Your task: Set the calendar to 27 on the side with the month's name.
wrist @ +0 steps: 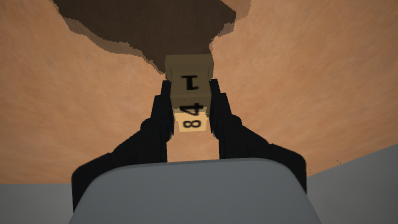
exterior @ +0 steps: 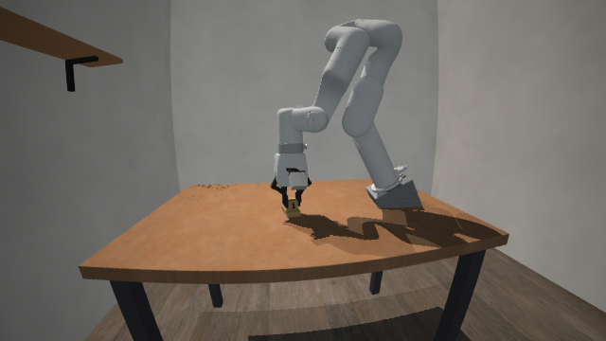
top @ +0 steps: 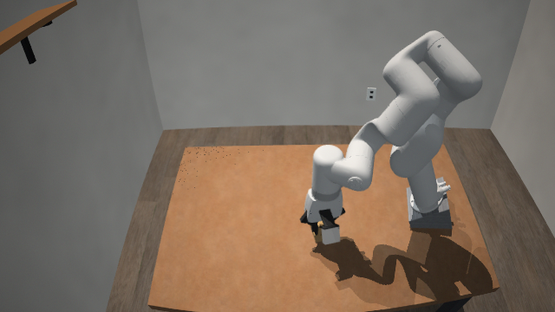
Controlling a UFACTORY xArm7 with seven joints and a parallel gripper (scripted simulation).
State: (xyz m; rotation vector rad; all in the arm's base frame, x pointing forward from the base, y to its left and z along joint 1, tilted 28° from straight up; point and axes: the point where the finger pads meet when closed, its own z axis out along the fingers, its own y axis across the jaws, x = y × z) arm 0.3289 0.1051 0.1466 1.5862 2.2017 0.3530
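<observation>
Now: hand 20 mm to the left of the wooden calendar tray and 40 mm above it. The rest, counted from my hand: wooden digit cube (10 mm below).
</observation>
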